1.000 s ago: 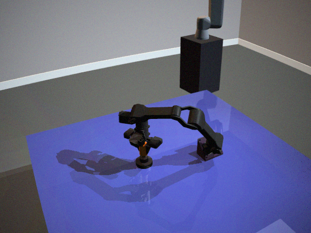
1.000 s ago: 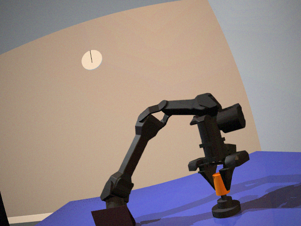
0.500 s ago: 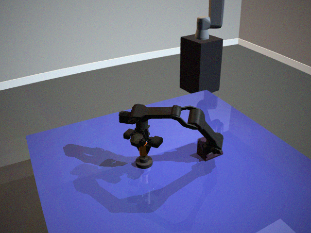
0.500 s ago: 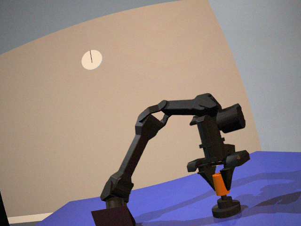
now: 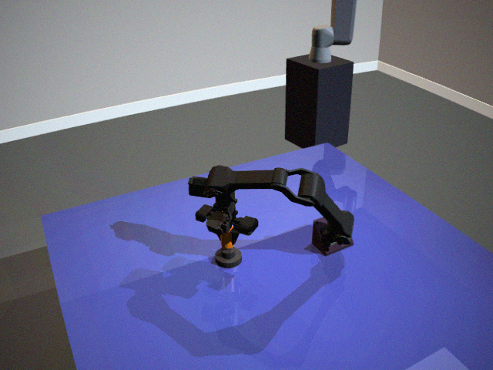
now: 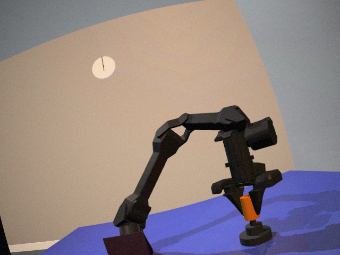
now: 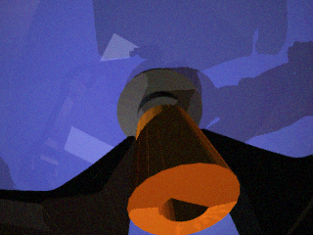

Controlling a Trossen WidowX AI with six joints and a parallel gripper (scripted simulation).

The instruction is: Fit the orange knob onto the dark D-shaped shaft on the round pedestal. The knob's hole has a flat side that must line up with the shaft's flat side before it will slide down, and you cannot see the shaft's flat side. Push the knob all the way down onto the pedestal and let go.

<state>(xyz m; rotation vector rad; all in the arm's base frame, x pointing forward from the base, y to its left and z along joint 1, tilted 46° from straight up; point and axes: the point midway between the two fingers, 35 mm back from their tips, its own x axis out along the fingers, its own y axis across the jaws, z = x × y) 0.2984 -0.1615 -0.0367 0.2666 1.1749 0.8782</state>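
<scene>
My gripper tip is 20 mm below the orange knob. From my gripper tip the other things lie so: dark round pedestal 40 mm below.
</scene>
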